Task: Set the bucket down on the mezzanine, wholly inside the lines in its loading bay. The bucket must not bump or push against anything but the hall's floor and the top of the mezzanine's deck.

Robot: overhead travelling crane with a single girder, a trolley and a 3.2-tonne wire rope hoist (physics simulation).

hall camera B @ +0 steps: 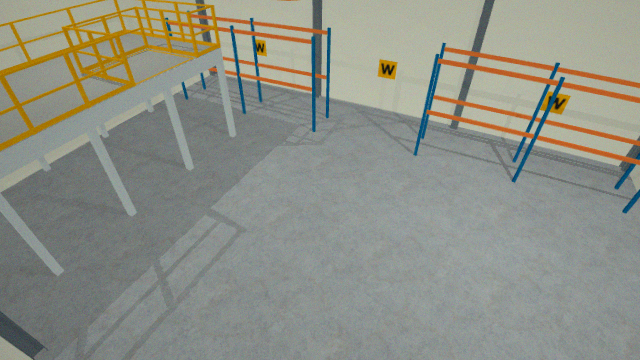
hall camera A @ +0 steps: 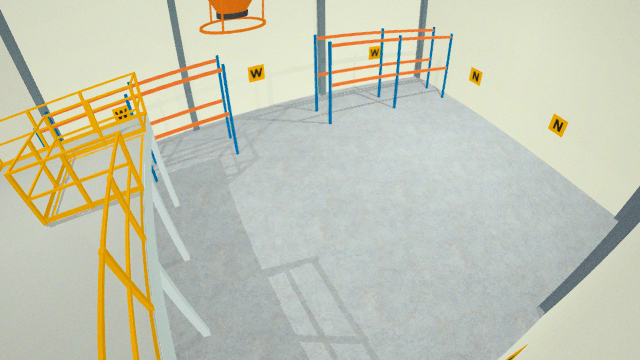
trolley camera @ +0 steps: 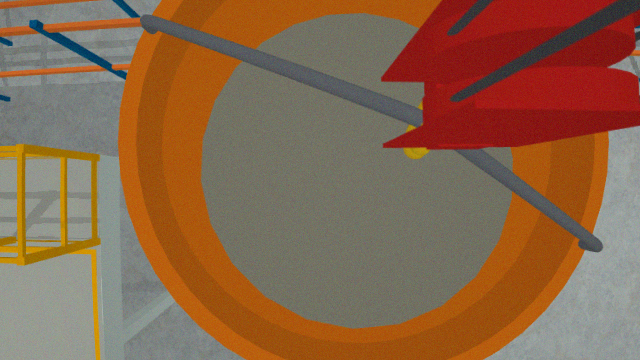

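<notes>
The orange bucket hangs high and looks upright. In hall camera A its lower part and foot ring show at the top edge; in hall camera B a sliver of the ring shows at the top edge. My gripper, the yellow hook under the red block, carries the bucket's grey bail; the block partly hides it. The mezzanine is at the left; in the trolley camera its deck edge lies left of the bucket. A yellow line on the deck looks like part of the bay marking.
Yellow railings stand on the mezzanine. A blue and orange rack stands beyond it by the W wall. A second rack stands farther right.
</notes>
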